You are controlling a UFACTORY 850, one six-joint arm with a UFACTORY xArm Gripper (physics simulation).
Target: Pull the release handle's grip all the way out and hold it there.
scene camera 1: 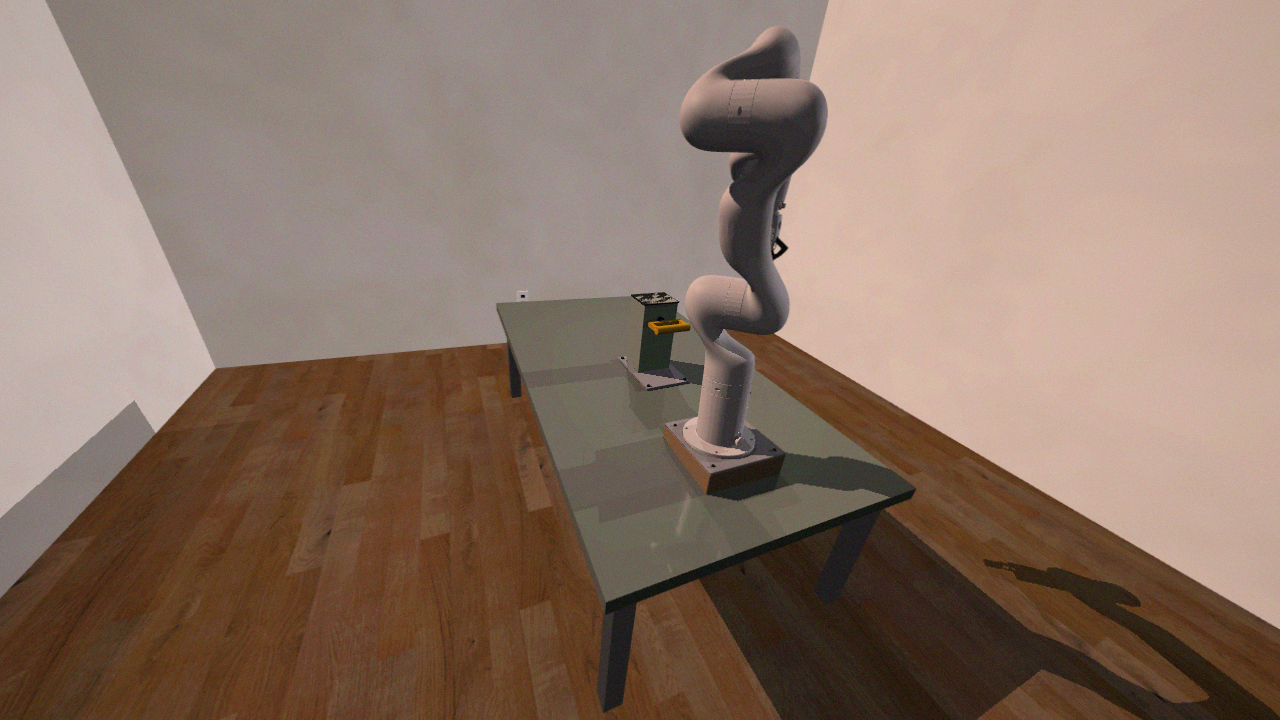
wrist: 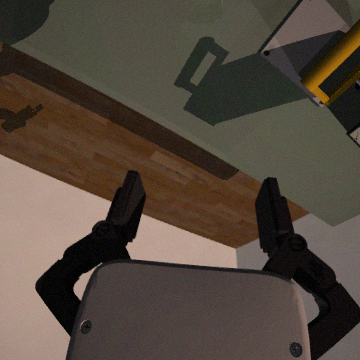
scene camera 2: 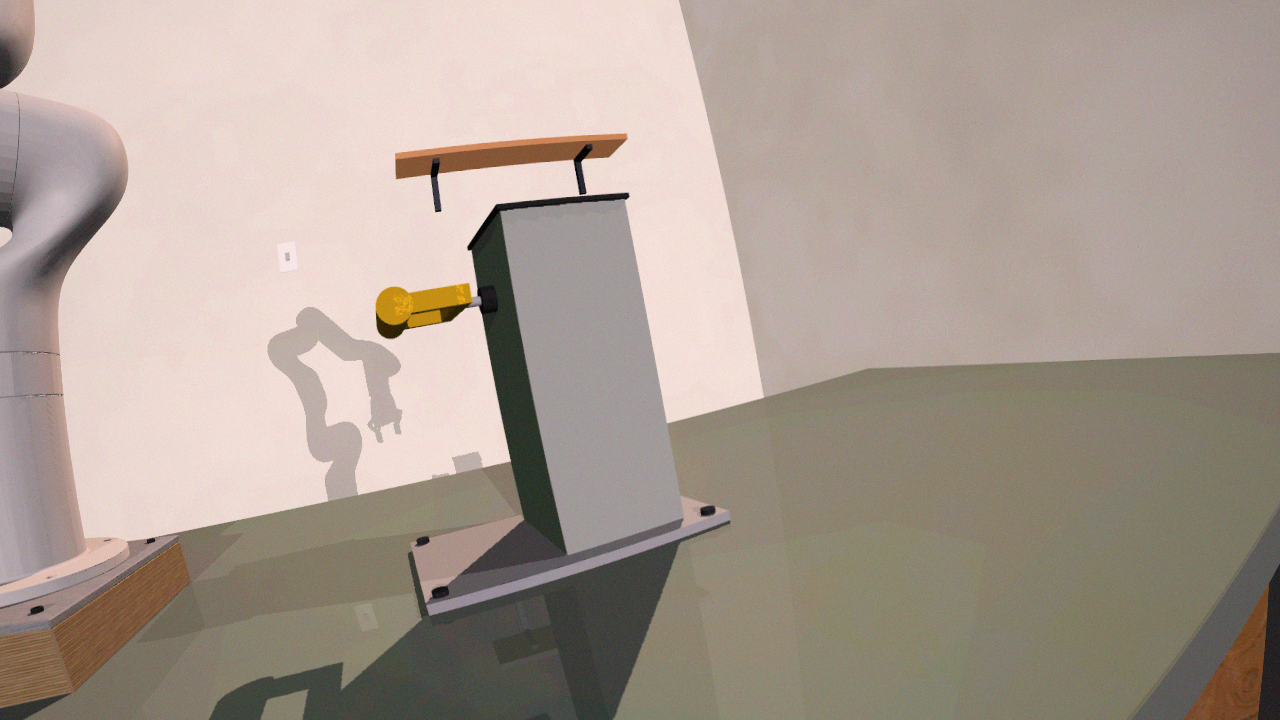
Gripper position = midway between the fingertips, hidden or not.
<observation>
In view: my gripper (wrist: 199, 185), a yellow release handle grip (scene camera 2: 397, 310) and a bolted base plate (scene camera 2: 457, 569).
The bolted base plate is seen too in scene camera 1 (scene camera 1: 659, 378).
</observation>
